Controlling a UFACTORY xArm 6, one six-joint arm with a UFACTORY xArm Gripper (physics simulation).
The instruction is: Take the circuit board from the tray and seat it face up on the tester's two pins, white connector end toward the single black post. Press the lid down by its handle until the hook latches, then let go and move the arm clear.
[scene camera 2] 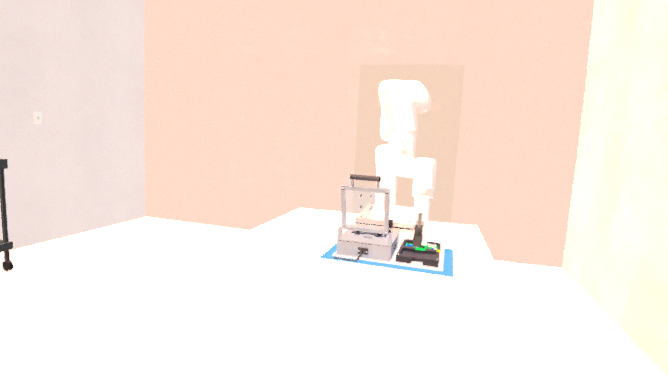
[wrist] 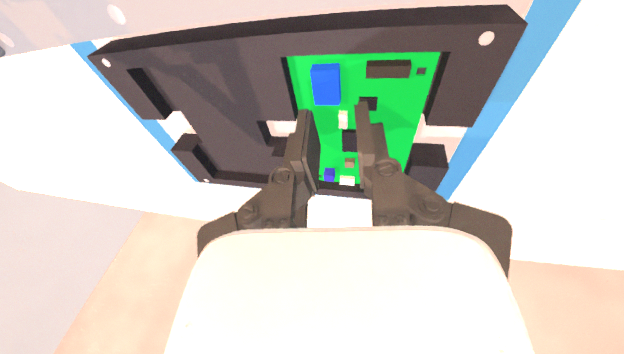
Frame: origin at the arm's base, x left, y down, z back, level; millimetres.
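Where they show: gripper, fingertip midpoint: (scene camera 2: 416, 246) (wrist: 335, 124).
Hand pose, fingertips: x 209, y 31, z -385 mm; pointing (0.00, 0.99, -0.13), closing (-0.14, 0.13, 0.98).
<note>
After its pixels a point has its place.
The green circuit board (scene camera 2: 423, 248) {x 233, y 36, z -389 mm} (wrist: 395, 100) {x 194, y 37, z -353 mm} lies face up in the right pocket of the black tray (scene camera 2: 419, 258) {x 236, y 39, z -500 mm} (wrist: 465, 75) {x 173, y 29, z -328 mm}. My gripper (scene camera 2: 418, 243) {x 209, y 31, z -385 mm} (wrist: 335, 124) {x 209, y 31, z -385 mm} points down over the board; its fingers are partly closed with a gap between them, and nothing is held. The right finger covers part of the board's lower right, so the large white connector does not show in the wrist view. The grey tester (scene camera 2: 364, 246) {x 67, y 12, z -550 mm} stands beside the tray. Its lid (scene camera 2: 386, 210) {x 133, y -115, z -566 mm} is raised upright, with the dark handle (scene camera 2: 365, 178) {x 70, y -210, z -597 mm} on top. Pins, post and hook are too small to tell.
The tester and tray stand on a blue-edged mat (scene camera 2: 448, 262) {x 322, y 55, z -443 mm} (wrist: 545, 30) {x 163, y 55, z -292 mm}. A black cable (scene camera 2: 359, 255) {x 61, y 35, z -580 mm} runs at the tester's front. The white arm (scene camera 2: 400, 115) {x 100, y -420, z -292 mm} rises behind them. A dark wheeled stand (scene camera 2: 4, 200) shows at the far left.
</note>
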